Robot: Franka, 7 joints.
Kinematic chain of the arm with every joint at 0, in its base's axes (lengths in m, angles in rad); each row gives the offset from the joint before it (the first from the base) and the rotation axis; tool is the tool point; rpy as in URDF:
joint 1: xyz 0 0 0.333 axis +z
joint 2: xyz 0 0 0 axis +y
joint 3: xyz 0 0 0.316 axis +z
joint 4: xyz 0.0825 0 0 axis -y
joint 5: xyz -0.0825 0 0.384 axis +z
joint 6: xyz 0 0 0 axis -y
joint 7: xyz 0.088 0 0 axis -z
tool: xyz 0 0 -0.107 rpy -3.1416 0 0
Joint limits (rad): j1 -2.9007..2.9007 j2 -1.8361..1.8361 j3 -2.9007..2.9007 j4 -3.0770..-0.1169 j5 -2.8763..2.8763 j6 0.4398..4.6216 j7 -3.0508..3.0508
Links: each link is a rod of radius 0.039 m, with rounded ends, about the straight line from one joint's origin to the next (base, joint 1, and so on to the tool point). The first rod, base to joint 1, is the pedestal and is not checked.
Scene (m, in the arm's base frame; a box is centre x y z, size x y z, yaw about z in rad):
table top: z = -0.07
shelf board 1: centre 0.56 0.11 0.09 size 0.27 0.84 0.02 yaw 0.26
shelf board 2: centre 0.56 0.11 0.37 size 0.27 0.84 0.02 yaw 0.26
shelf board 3: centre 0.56 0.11 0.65 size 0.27 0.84 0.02 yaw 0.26
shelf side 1: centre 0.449 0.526 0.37 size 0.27 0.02 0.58 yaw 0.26
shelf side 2: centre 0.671 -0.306 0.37 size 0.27 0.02 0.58 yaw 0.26
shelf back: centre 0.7 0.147 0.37 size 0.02 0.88 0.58 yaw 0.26
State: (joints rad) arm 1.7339 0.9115 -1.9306 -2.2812 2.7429 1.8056 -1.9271
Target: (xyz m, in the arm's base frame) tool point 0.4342 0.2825 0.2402
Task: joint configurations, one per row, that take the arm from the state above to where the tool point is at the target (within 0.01 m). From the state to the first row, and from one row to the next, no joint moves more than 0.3 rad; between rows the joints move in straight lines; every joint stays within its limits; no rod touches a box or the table.
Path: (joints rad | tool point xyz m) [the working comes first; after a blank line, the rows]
Joints at the target: 1.9286 0.9941 -1.3787 -2.4344 2.6533 1.7894 -1.9271
Straight joint move there: touches shelf board 2.

1: 1.8740 1.1130 -2.0718 -2.5106 2.7583 1.7972 -1.9271 | 0.4611 0.0565 0.5306
2: 2.0141 1.3145 -2.2131 -2.7400 2.7737 1.7887 -1.9271 | 0.3796 0.0361 0.5363
3: 2.1543 1.5161 -2.3543 -2.9693 2.7891 1.7803 -1.9271 | 0.2954 0.0125 0.5354
4: 2.2918 1.3437 -2.1138 -2.9724 2.7349 1.7127 -1.9271 | 0.3343 0.0770 0.4381
5: 2.4294 1.1713 -1.8732 -2.9755 2.6806 1.6451 -1.9271 | 0.3218 0.1580 0.3348
6: 2.5670 0.9990 -1.6326 -2.9786 2.6264 1.5775 -1.9271 | 0.2535 0.2344 0.2402
7: 2.3542 0.9974 -1.5480 -2.7972 2.6354 1.6481 -1.9271 | 0.3102 0.2600 0.2420
8: 2.1414 0.9957 -1.4633 -2.6158 2.6443 1.7188 -1.9271 | 0.3708 0.2763 0.2415
9: 1.9286 0.9941 -1.3787 -2.4344 2.6533 1.7894 -1.9271 | 0.4342 0.2825 0.2402

